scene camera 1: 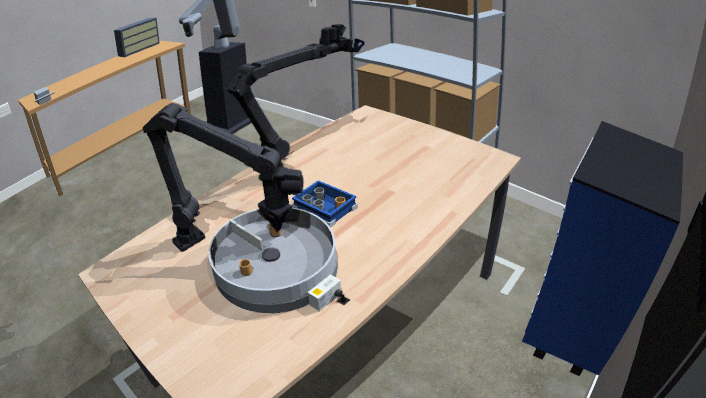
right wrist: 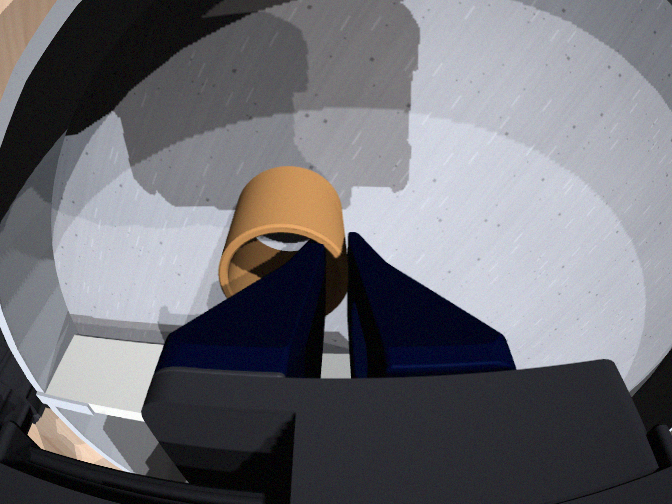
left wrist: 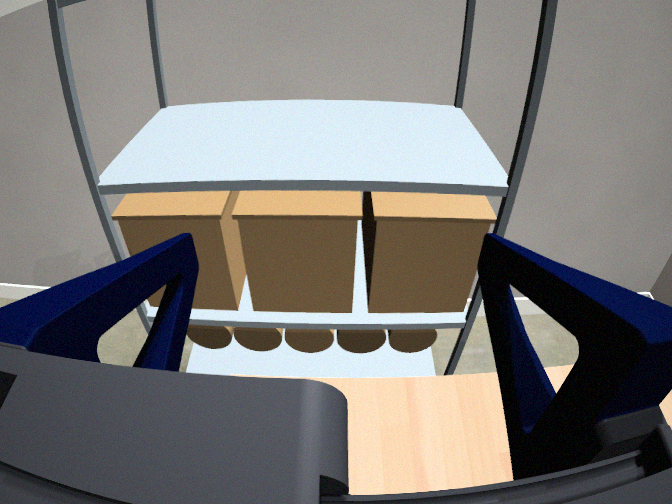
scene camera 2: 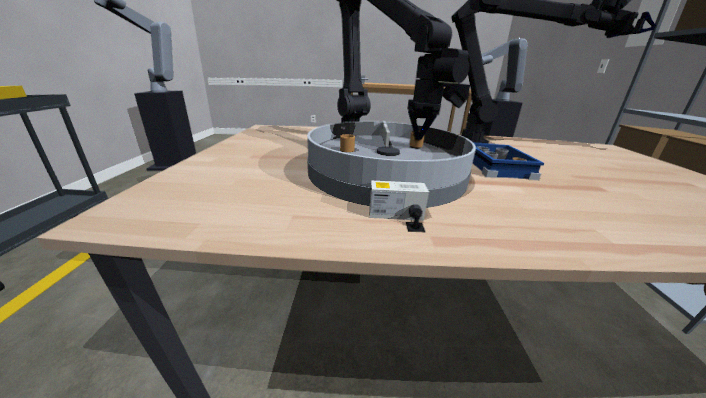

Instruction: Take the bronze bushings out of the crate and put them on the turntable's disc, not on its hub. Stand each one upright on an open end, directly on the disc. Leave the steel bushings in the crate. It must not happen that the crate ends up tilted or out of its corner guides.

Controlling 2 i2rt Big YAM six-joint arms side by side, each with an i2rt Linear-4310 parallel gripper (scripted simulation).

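My left gripper: visible, left wrist view too. My right gripper: visible, right wrist view too. Blue crate: visible.
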